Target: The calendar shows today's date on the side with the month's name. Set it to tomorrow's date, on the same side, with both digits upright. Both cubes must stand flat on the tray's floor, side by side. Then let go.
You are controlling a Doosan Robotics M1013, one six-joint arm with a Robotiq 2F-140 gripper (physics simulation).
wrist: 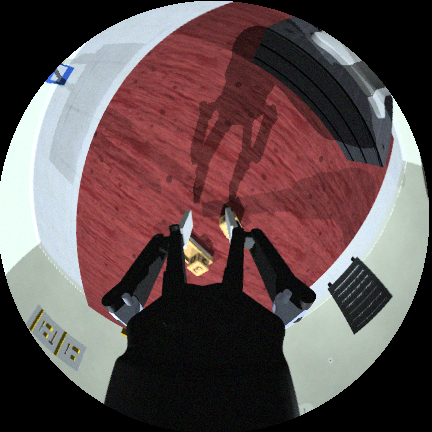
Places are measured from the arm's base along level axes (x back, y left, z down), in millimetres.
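Where they show: gripper, fingertip midpoint: [208, 216].
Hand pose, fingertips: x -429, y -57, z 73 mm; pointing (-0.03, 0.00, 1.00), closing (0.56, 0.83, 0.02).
Note:
Things, the pixels of their top centre, and the offset from my fingertips. "spot": a spot on its surface instead. Level surfaces: height alone.
- loose pale wooden cube at its top centre: [231, 228] dx +2, dy +42, dz +0 mm
- wooden calendar tray at a spot on its surface: [200, 246] spot: dx -73, dy +24, dz +27 mm
- red wood-grain table top at its surface level: dz +30 mm
My gripper [208, 216] is partly open, with nothing held between its fingertips. A loose pale wooden cube [223, 226] is at the right fingertip, which partly covers it; its digits cannot be read. The wooden calendar tray [201, 245] is beside and below the left fingertip, partly hidden by that finger. Another wooden cube [198, 268] is at the tray's lower end, with a 3 on the face towards the camera and dark marks on a neighbouring side. Whether this cube stands flat on the tray's floor cannot be told.
The red wood-grain table top [150, 145] lies under the calendar. A black ridged block [320, 90], beside pale robot parts, is at the upper right. The shadows of the arm and gripper fall across the table. A dark slatted panel [361, 295] is beyond the table at the lower right.

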